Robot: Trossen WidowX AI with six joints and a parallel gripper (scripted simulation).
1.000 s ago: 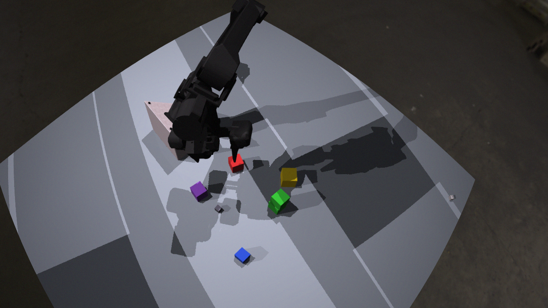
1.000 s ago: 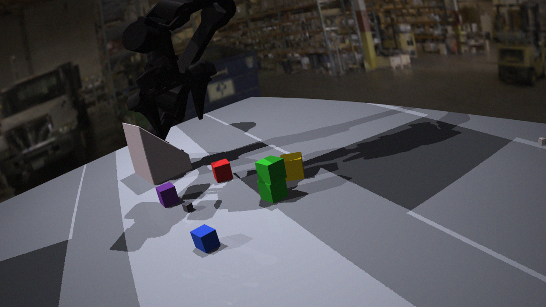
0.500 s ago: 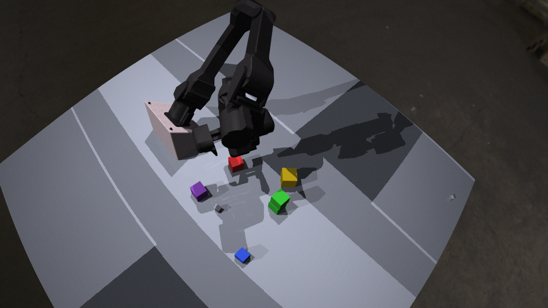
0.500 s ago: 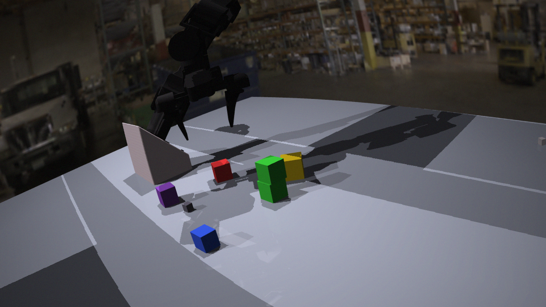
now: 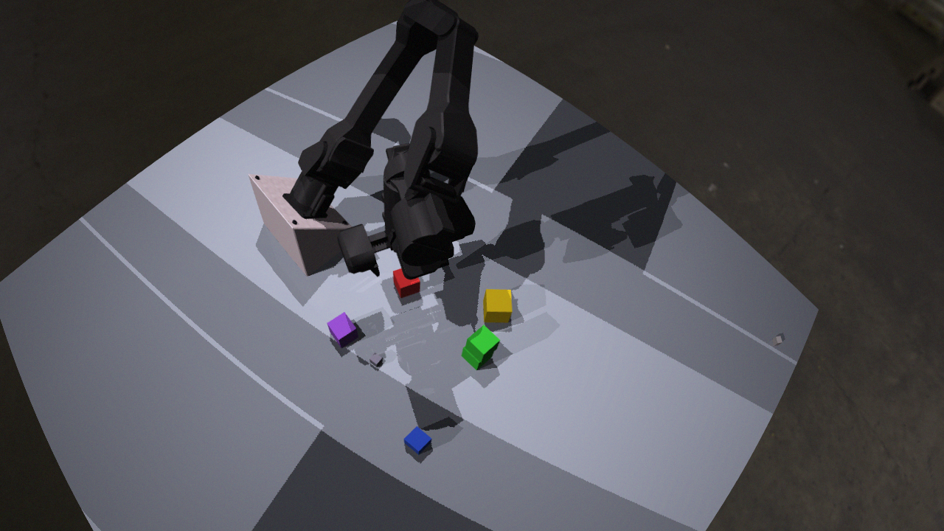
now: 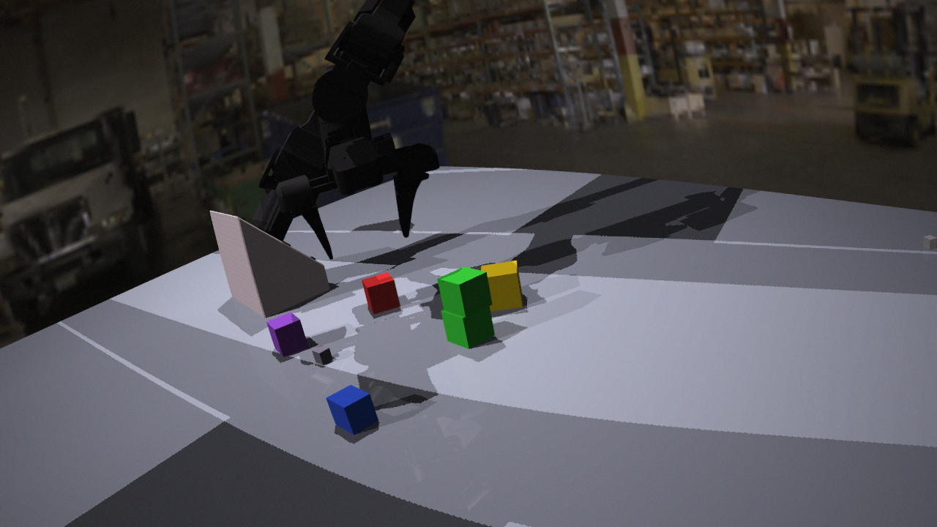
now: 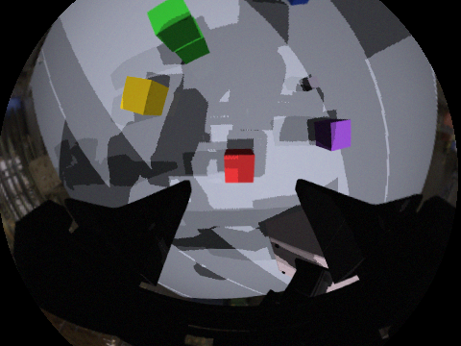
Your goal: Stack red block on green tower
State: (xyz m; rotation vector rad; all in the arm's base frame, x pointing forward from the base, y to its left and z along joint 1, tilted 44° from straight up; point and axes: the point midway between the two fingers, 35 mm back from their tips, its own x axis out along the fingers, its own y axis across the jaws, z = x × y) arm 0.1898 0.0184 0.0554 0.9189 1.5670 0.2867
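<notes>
Right now my gripper tip is 6 cm above the red block. From my gripper tip the other things lie so: purple cube (1 cm behind, 13 cm to the right, 6 cm below); small grey cube (6 cm ahead, 12 cm to the right, 7 cm below); yellow cube (13 cm ahead, 7 cm to the left, 5 cm below).
</notes>
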